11 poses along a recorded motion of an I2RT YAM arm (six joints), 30 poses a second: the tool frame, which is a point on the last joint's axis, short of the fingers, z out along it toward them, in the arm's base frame.
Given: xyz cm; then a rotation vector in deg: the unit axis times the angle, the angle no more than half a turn.
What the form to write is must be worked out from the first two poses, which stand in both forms.
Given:
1: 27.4 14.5 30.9 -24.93 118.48 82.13
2: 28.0 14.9 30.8 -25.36 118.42 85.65
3: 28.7 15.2 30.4 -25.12 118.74 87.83
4: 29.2 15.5 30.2 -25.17 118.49 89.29
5: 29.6 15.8 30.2 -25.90 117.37 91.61
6: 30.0 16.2 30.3 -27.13 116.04 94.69
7: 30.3 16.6 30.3 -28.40 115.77 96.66
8: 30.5 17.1 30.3 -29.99 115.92 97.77
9: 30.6 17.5 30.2 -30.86 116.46 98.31
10: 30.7 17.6 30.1 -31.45 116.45 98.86
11: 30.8 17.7 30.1 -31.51 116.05 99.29
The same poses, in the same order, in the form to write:
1: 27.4 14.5 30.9 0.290 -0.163 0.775 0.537
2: 28.0 14.9 30.8 0.273 -0.164 0.768 0.556
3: 28.7 15.2 30.4 0.260 -0.162 0.765 0.566
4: 29.2 15.5 30.2 0.255 -0.162 0.761 0.574
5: 29.6 15.8 30.2 0.249 -0.166 0.752 0.587
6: 30.0 16.2 30.3 0.240 -0.173 0.740 0.604
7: 30.3 16.6 30.3 0.229 -0.180 0.734 0.613
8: 30.5 17.1 30.3 0.220 -0.189 0.732 0.617
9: 30.6 17.5 30.2 0.212 -0.194 0.732 0.618
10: 30.7 17.6 30.1 0.208 -0.197 0.730 0.620
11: 30.8 17.7 30.1 0.208 -0.198 0.728 0.623
